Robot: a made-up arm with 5 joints.
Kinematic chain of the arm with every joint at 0, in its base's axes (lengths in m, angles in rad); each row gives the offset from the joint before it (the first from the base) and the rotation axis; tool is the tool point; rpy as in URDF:
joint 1: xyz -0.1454 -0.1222 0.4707 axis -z
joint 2: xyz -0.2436 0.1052 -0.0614 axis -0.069 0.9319 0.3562
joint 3: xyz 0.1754 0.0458 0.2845 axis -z
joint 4: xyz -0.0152 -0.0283 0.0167 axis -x
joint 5: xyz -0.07 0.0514 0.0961 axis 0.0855 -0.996 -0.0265
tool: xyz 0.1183 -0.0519 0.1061 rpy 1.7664 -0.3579 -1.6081
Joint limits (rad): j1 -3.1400..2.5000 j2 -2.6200..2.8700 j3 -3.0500..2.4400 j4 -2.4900..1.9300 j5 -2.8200..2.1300
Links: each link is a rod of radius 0.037 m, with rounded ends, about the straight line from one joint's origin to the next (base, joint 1, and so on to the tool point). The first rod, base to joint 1, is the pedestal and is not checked.
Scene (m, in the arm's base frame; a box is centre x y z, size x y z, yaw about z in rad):
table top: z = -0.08
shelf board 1: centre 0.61 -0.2 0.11 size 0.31 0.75 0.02 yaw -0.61
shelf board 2: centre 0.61 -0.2 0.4 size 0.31 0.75 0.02 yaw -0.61
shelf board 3: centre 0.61 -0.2 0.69 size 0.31 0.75 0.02 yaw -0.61
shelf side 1: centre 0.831 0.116 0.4 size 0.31 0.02 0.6 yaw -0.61
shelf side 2: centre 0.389 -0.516 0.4 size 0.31 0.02 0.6 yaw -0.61
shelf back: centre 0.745 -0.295 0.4 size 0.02 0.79 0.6 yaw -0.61
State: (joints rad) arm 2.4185 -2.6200 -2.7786 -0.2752 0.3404
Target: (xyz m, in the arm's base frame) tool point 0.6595 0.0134 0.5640
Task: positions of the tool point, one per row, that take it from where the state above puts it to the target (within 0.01 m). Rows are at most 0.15 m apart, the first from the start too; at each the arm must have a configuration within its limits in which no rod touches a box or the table.
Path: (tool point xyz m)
1: 0.6271 0.0309 0.2495
2: 0.5785 0.0649 0.2465
3: 0.5250 0.1013 0.2487
4: 0.4683 0.1397 0.2568
5: 0.4945 0.1718 0.3541
6: 0.4966 0.1734 0.4623
7: 0.4738 0.1432 0.5640
8: 0.5426 0.0943 0.5745
9: 0.6047 0.0519 0.5767
10: 0.6595 0.0134 0.5640

